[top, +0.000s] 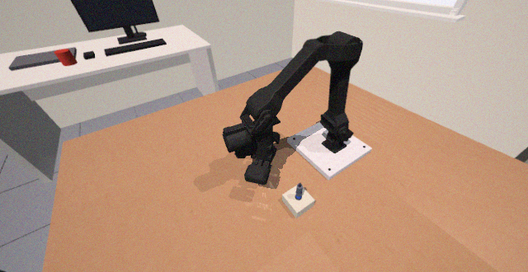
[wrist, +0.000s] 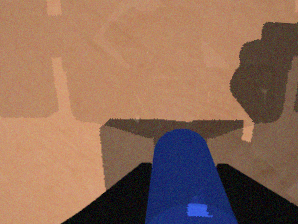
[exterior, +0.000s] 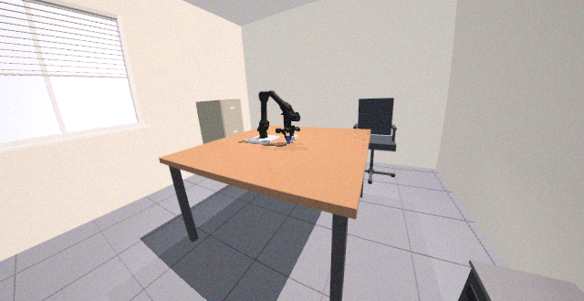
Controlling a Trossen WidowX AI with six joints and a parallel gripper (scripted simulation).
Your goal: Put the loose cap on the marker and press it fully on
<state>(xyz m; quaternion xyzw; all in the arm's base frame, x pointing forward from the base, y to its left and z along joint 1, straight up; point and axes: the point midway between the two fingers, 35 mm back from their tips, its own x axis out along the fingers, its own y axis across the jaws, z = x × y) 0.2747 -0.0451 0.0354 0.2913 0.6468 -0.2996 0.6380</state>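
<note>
My gripper tip is 130 mm to the right of the holder block, 20 mm past it and 10 mm above it. Round my gripper tip: blue cap 10 mm above.
</note>
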